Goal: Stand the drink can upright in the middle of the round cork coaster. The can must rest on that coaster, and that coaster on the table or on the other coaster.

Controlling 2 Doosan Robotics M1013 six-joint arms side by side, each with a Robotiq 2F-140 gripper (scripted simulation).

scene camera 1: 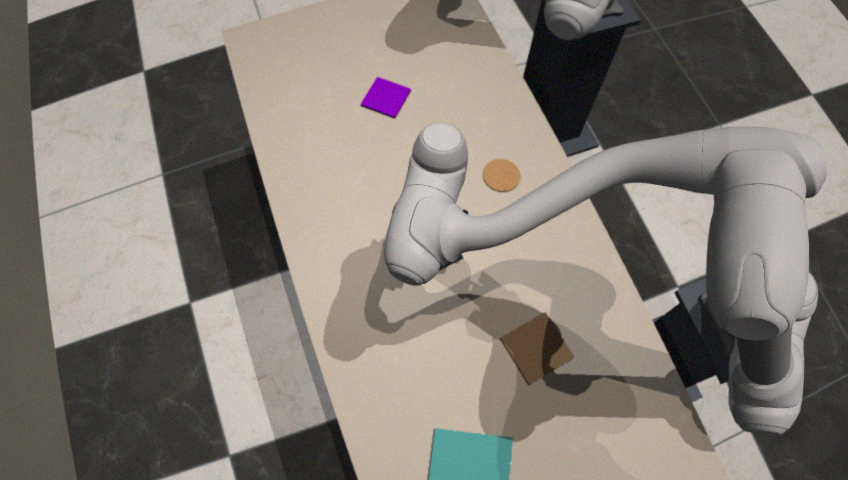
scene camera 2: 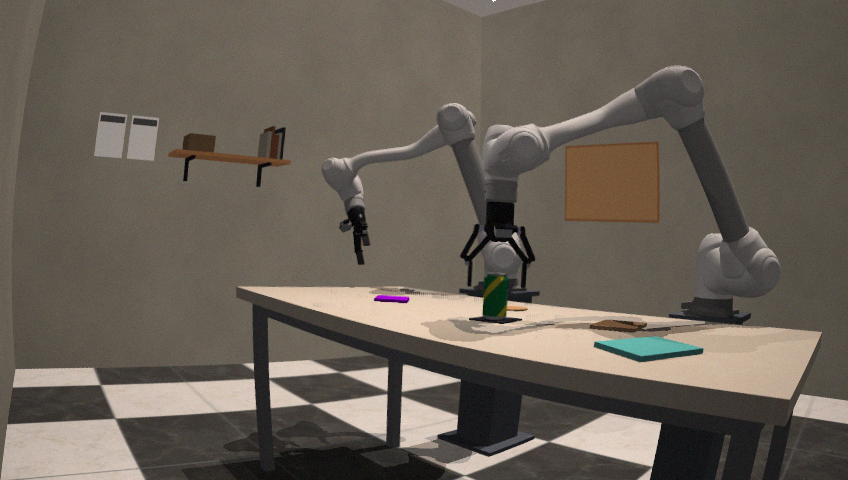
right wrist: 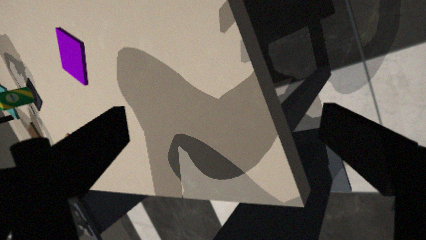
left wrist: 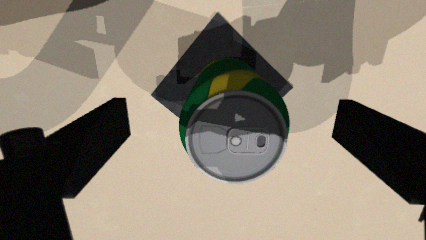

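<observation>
Teal square point(scene camera 2: 641, 349) visible; it is out of frame in the left wrist view. Purple square point(scene camera 1: 385, 97) and point(right wrist: 72, 52) visible; in the left wrist view it is out of frame. My left gripper point(scene camera 2: 496, 287) and point(left wrist: 230, 117) is seen, as is my right gripper point(right wrist: 224, 122).
</observation>
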